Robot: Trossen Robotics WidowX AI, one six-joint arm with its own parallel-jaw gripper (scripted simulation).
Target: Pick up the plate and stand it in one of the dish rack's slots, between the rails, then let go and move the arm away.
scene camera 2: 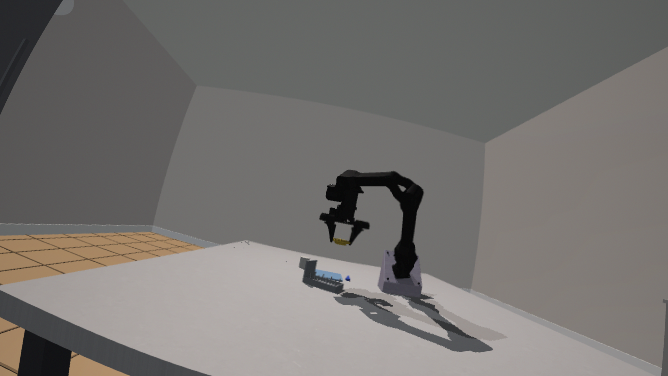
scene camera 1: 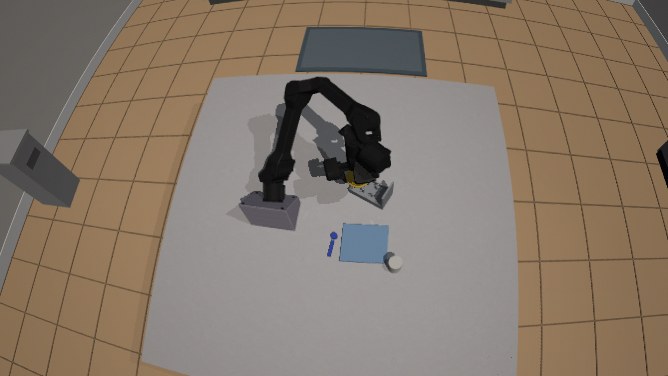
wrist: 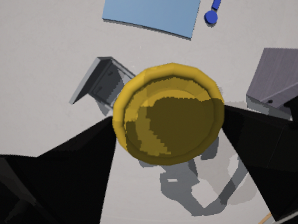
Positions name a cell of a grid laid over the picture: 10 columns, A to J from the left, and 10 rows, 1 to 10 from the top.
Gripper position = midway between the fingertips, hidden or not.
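Scene:
My gripper: wrist view (F6), scene camera 1 (F5), scene camera 2 (F7).

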